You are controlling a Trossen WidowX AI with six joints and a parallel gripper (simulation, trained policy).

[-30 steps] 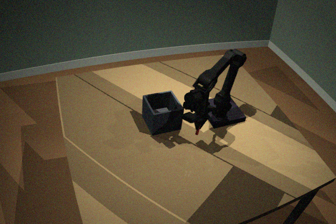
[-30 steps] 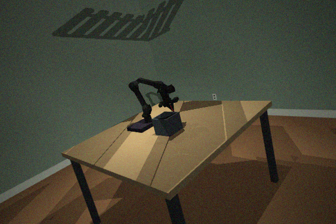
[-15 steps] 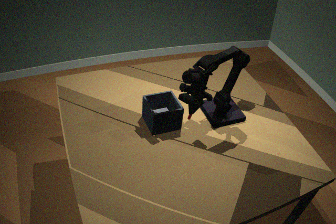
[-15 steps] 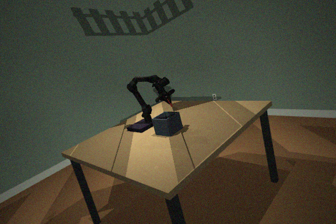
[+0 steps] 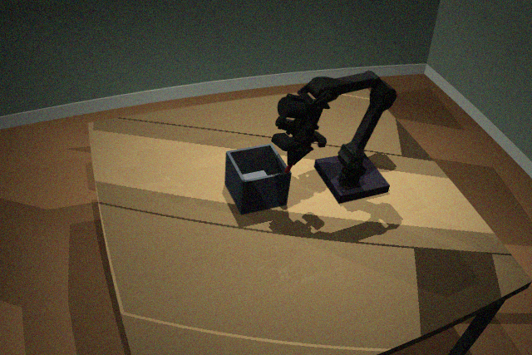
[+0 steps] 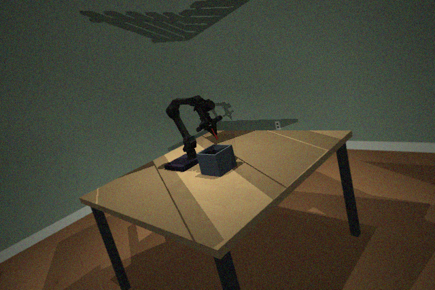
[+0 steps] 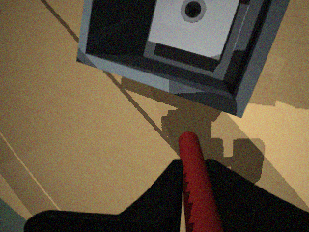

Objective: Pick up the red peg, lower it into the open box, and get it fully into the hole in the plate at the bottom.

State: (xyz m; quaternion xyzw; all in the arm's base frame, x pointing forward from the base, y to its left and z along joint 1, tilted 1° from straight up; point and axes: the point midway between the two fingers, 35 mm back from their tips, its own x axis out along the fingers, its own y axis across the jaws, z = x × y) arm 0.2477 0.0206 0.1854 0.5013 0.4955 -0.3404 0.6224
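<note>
The grey plate is 15 cm below my gripper tip, 10 cm to the right of it and 6 cm ahead of it. Also, from my gripper tip: red peg (1 cm above).
</note>
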